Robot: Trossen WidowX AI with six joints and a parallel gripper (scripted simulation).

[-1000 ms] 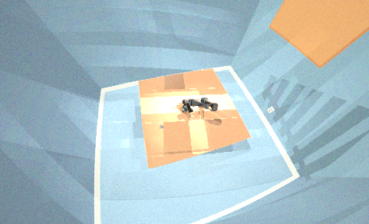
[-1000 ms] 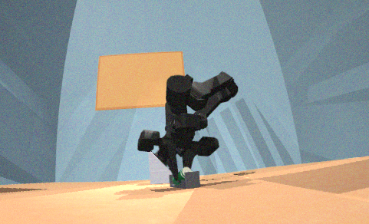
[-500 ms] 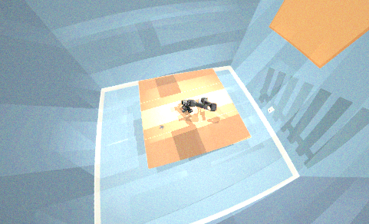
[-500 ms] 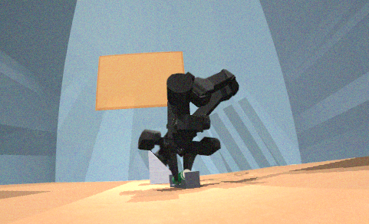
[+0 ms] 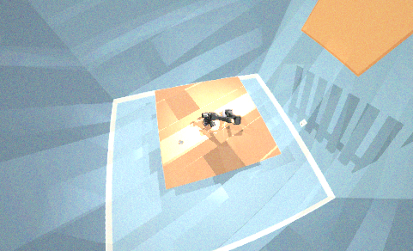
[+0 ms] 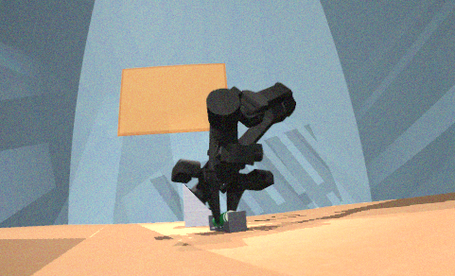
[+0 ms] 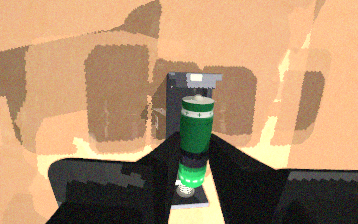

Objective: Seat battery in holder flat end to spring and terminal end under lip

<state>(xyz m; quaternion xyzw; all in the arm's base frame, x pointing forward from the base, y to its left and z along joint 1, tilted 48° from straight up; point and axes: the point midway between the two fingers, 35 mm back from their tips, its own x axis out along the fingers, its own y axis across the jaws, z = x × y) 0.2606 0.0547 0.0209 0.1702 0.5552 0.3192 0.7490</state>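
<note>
The battery is 1 cm above my gripper tip. From my gripper tip the other things lie so: dark remote battery door: 36 cm ahead, 15 cm to the left, 1 cm below.
</note>
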